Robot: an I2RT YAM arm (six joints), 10 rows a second.
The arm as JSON. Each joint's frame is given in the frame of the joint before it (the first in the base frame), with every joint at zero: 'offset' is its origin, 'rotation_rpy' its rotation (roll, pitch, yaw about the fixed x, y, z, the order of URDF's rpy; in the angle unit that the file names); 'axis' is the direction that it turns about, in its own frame. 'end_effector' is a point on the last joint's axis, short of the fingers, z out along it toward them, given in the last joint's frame.
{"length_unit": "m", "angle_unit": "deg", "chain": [
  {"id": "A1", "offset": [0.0, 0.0, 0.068], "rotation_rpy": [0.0, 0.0, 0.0], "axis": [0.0, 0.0, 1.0]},
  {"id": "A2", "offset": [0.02, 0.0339, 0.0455], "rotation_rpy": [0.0, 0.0, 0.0], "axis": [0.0, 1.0, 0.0]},
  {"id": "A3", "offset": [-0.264, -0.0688, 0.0], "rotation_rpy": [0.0, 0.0, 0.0], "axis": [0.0, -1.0, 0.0]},
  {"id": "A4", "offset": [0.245, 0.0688, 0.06], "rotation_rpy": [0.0, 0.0, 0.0], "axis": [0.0, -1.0, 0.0]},
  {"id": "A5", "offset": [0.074, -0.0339, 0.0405], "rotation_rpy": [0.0, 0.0, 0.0], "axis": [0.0, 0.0, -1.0]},
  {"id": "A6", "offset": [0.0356, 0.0, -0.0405], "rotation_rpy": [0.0, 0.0, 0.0], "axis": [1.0, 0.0, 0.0]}
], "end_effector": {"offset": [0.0, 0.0, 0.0], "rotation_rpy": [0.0, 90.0, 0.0]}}
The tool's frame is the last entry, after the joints.
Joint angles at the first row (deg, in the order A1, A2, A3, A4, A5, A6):
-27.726, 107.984, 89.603, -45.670, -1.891, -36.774
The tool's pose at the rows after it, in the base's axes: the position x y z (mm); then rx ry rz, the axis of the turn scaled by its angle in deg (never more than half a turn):
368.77 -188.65 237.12 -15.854 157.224 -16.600
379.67 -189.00 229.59 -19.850 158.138 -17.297
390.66 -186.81 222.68 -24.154 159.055 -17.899
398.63 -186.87 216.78 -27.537 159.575 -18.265
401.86 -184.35 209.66 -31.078 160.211 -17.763
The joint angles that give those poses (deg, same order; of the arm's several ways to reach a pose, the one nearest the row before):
-27.223, 111.786, 93.121, -47.134, -1.519, -38.414
-26.524, 114.564, 95.504, -47.724, -0.710, -40.687
-25.540, 117.207, 97.971, -48.663, 0.207, -42.850
-25.059, 119.349, 99.961, -49.298, 0.710, -44.774
-24.579, 120.465, 100.225, -49.670, 0.798, -46.676

